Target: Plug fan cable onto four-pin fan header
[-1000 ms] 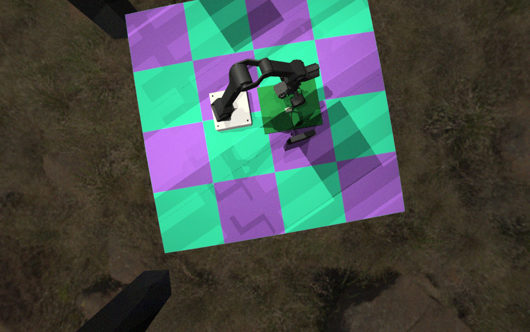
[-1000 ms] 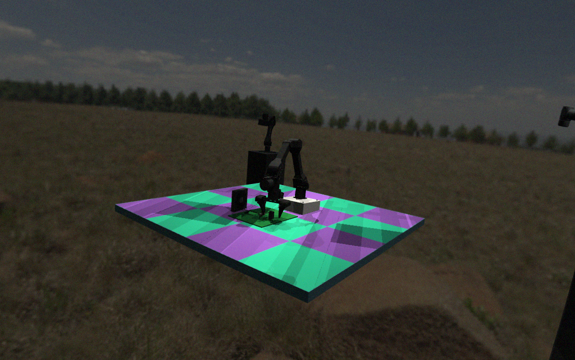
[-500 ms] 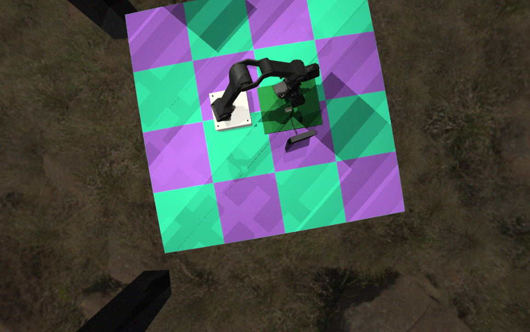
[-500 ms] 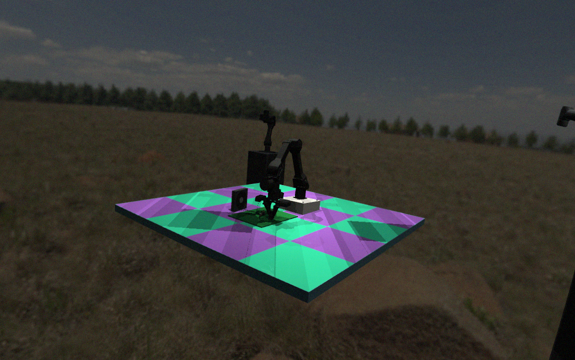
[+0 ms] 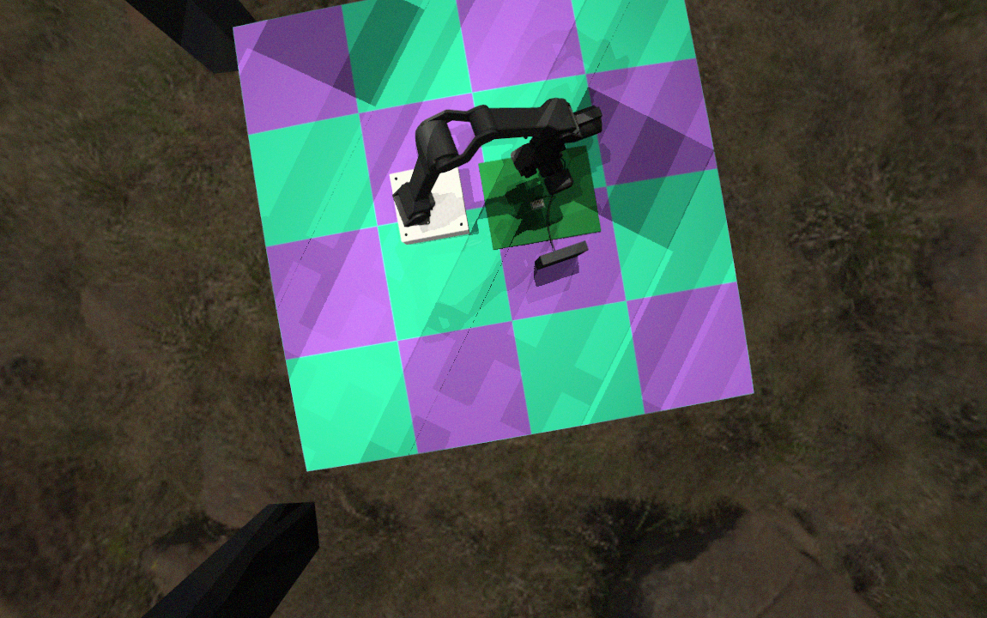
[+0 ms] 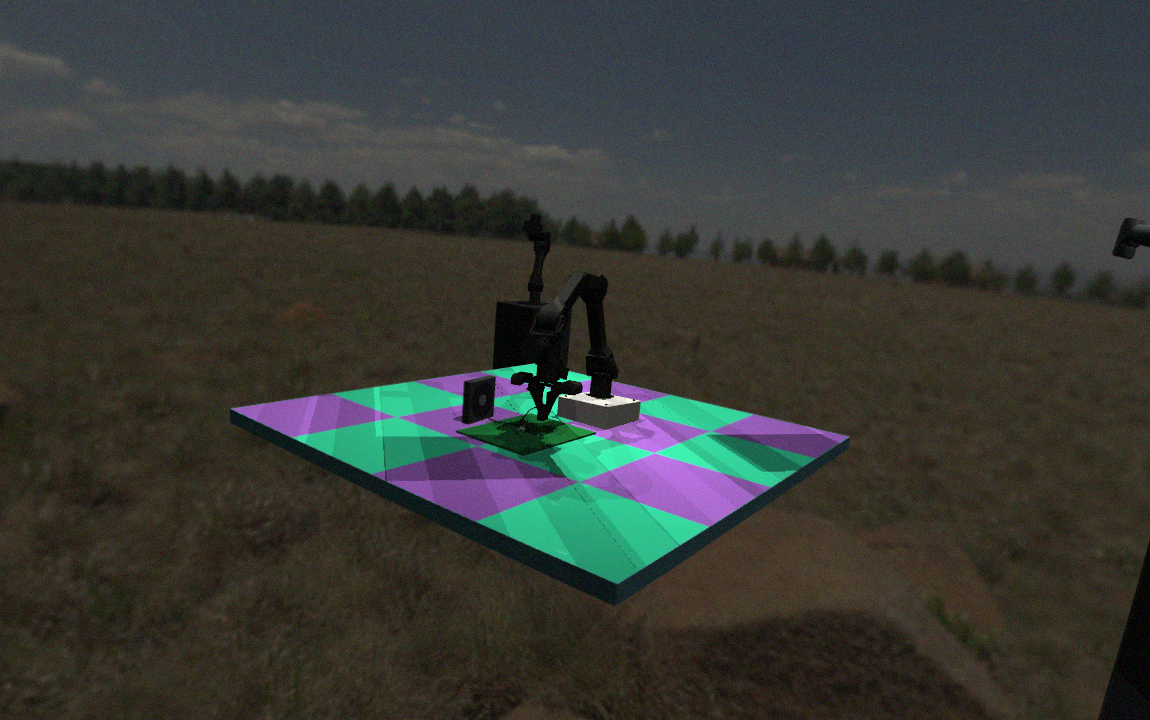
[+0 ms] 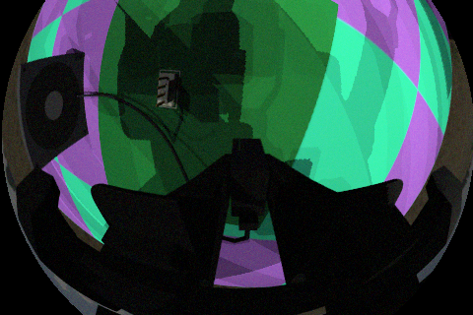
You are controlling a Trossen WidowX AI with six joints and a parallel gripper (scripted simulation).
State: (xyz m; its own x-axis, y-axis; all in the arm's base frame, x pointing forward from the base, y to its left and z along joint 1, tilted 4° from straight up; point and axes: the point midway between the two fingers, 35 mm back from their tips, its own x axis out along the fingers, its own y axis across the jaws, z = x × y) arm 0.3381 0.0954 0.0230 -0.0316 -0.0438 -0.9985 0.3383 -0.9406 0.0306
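The four-pin header lies 10 mm behind my gripper tip, 80 mm to the right of it and 70 mm below it. Also, from my gripper tip: green board: 60 mm to the right, 80 mm below; then dark plug: 10 mm ahead, 10 mm above; then black fan: 30 mm ahead, 220 mm to the right, 10 mm below.
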